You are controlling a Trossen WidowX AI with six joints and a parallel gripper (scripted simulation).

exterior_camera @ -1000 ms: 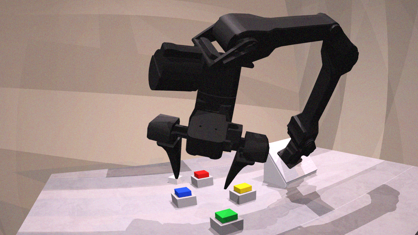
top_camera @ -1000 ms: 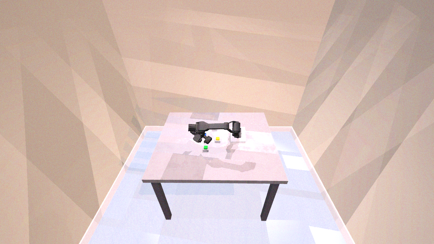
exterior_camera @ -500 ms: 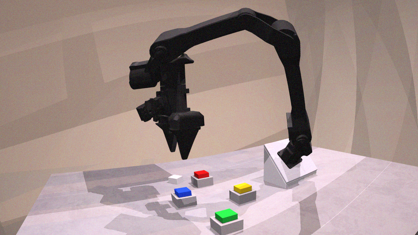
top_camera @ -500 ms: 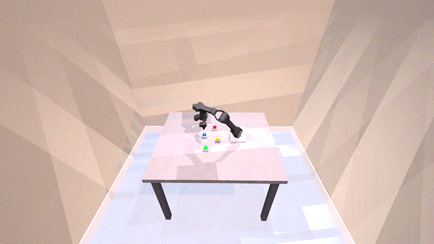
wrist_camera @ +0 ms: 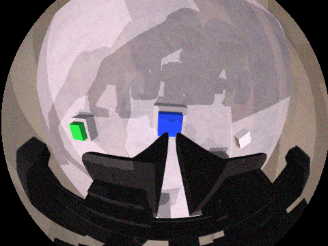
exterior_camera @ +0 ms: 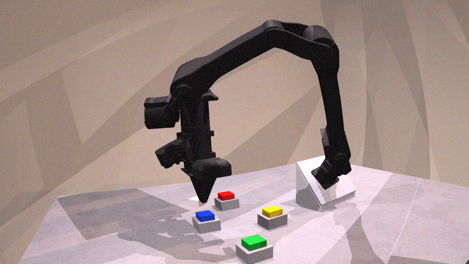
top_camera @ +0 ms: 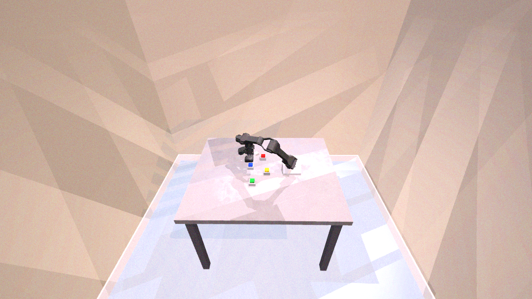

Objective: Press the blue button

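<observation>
The blue button is 3 cm below my gripper tip. Round my gripper tip: red button (11 cm behind, 9 cm to the right, 3 cm below); then yellow button (12 cm behind, 8 cm to the left, 3 cm below); then green button (17 cm to the left, 3 cm below).
</observation>
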